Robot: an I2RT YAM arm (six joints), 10 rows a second.
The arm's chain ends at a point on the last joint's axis. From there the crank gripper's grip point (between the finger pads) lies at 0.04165 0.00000 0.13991 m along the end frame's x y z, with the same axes.
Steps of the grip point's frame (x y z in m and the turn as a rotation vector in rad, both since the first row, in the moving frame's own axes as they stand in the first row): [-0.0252 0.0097 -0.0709 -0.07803 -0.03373 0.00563]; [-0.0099 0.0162 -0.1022 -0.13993 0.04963 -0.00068]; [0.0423 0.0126 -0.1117 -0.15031 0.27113 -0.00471]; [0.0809 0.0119 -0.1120 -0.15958 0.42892 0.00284]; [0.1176 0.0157 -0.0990 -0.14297 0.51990 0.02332]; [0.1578 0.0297 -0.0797 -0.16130 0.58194 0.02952]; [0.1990 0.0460 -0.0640 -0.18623 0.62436 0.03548]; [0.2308 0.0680 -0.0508 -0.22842 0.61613 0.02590]
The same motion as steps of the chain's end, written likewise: [-0.0204 -0.0015 -0.0718 -0.07803 -0.03373 0.00563]; [-0.0168 -0.0031 -0.0986 -0.13993 0.04963 -0.00068]; [0.0064 -0.0070 -0.0939 -0.15031 0.27113 -0.00471]; [0.0268 -0.0085 -0.0803 -0.15958 0.42892 0.00284]; [0.0541 -0.0036 -0.0585 -0.14297 0.51990 0.02332]; [0.0884 0.0081 -0.0321 -0.16130 0.58194 0.02952]; [0.1260 0.0212 -0.0110 -0.18623 0.62436 0.03548]; [0.1587 0.0390 0.0023 -0.22842 0.61613 0.02590]
